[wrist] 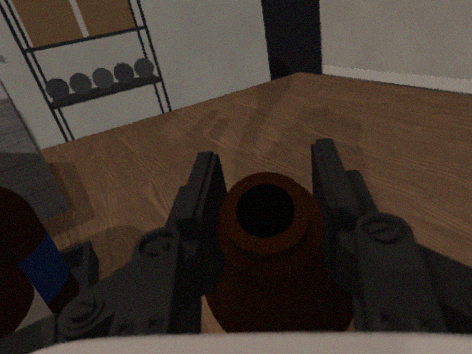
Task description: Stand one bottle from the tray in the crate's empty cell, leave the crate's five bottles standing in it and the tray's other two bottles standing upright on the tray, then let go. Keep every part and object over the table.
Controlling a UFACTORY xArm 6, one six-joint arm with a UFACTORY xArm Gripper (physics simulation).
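Frame: origin at the arm's base, x left, y back, z up, level; metres.
Where they show: gripper, fingertip midpoint: (267,177).
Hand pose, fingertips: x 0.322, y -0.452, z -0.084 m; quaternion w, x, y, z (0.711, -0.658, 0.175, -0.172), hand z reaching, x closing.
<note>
Each offset is from my fingertips to the top centre of the thing. "*": to the spot under its first point. Level surfaces: height alone.
My gripper (267,177) is shut on a brown bottle @(dy +0.006, dx +0.002, dz +0.014 m) (272,260), with one finger on each side of its neck. The bottle's open mouth faces the camera, and its lower body and base are hidden by the wrist housing at the bottom of the view. At the lower left, part of another brown bottle @(* dy +0.142, dx -0.137, dz -0.046 m) (15,220) shows, with a blue label @(* dy +0.140, dx -0.137, dz -0.095 m) (47,270) beside it. A dark raised corner @(* dy +0.166, dx -0.115, dz -0.120 m) (89,262) shows behind the left finger linkage; I cannot tell whether it belongs to the crate or the tray. The crate's empty cell does not show.
The wooden table top @(dz -0.145 m) (135,185) stretches behind the gripper, with soft shadows on it. A grey surface (30,170) lies beyond the table's left edge. A dark wire shelf rack (107,92) with round grey things stands at the back left, by the pale wall.
</note>
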